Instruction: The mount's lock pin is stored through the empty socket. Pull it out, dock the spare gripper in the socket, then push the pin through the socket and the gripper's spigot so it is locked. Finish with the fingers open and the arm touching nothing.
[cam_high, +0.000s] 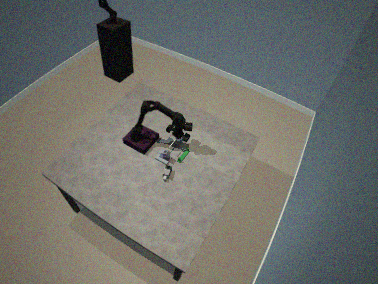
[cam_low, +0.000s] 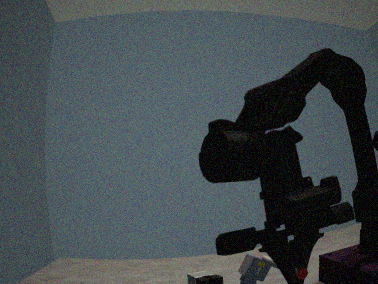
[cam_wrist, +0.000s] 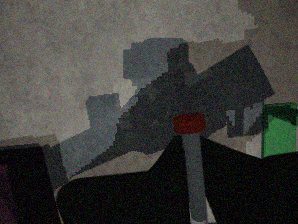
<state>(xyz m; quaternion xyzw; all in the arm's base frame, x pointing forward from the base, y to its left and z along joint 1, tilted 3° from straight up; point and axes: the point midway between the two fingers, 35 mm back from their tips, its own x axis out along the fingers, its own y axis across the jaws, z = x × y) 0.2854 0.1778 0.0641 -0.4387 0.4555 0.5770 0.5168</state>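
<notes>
Now: gripper tip 10 cm short of the green bar, 6 cm to the left of it and 6 cm above it. Also, from my gripper tip: spare gripper: 29 cm to the right, 10 cm ahead, 6 cm below; grey socket block: 17 cm to the right, 3 cm below.
</notes>
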